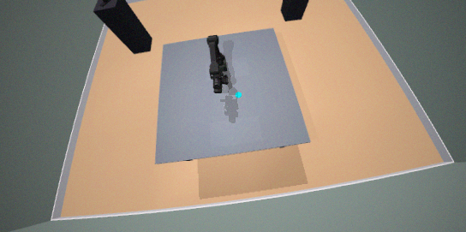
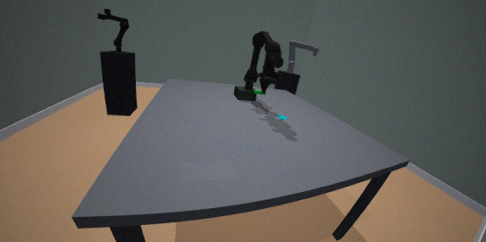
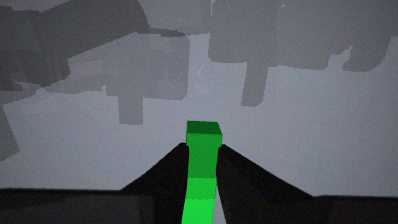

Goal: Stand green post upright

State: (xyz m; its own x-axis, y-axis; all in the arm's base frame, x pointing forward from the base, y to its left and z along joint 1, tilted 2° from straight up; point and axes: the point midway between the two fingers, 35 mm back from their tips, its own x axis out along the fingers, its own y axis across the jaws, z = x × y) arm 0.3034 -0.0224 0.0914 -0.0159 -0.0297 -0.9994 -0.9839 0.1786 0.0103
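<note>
Right now my gripper tip is 150 mm to the right of the cyan circle, 140 mm above it and 30 mm short of it. Also, from my gripper tip: green post (20 mm to the right).
</note>
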